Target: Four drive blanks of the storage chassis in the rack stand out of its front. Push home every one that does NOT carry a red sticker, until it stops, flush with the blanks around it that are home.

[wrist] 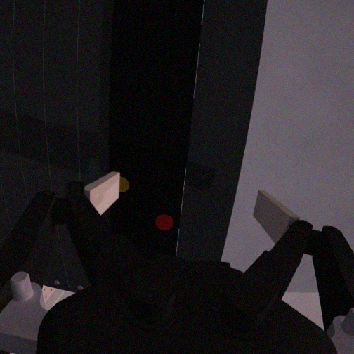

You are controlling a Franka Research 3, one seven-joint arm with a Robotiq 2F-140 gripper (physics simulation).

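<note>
My gripper (187, 193) is open, its two pale fingertip pads wide apart, with nothing between them. A red round sticker (164, 222) shows on a very dark surface in the lower middle of the wrist view, between the pads and nearer the left one. A yellow round sticker (123, 184) shows just beside the left pad and is partly covered by it. The dark chassis front (60, 90) with thin upright lines fills the left. The outlines of single blanks are too dark to tell, and so is which of them stand out. The gripper's body hides the lower middle.
A dark upright panel (227, 100) stands right of the black strip, with a thin bright edge along its left side. A grey wall (305, 100) fills the right. Small round studs and a pale perforated piece (50, 296) show at the lower left, beside the gripper's body.
</note>
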